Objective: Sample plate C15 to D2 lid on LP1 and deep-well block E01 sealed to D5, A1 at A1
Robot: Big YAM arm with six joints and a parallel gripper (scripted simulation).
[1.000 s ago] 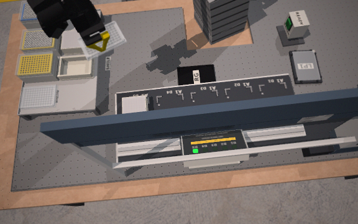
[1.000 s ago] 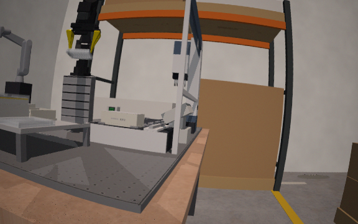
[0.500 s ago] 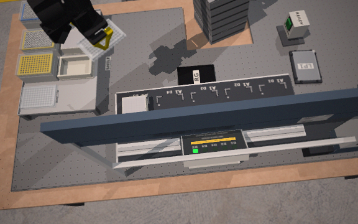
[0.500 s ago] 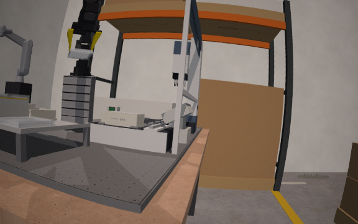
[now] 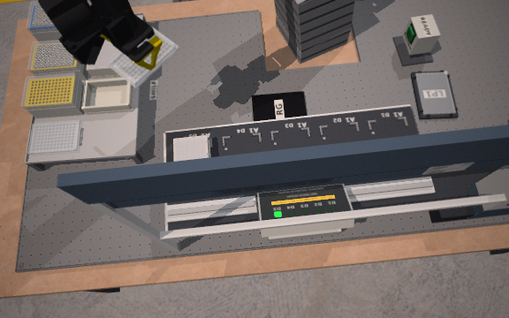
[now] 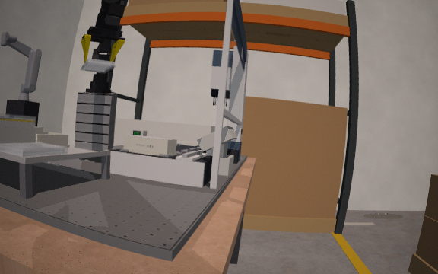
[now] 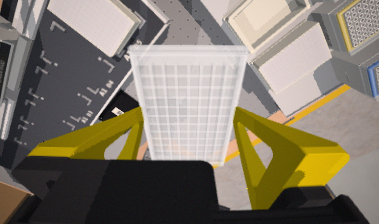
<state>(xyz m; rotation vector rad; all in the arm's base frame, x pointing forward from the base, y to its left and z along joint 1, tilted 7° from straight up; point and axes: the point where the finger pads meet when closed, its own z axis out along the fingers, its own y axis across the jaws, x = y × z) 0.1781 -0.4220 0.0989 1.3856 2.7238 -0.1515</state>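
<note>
My gripper is now 10 mm to the right of the sample plate C15, 10 mm past it and 10 mm above it. The rest, counted from my hand: reservoir: 230 mm below, 140 mm to the right, 70 mm behind; then shelf: 240 mm below, 200 mm to the right, 140 mm behind; then shelf label: 300 mm below, 110 mm behind, 40 mm to the right.
</note>
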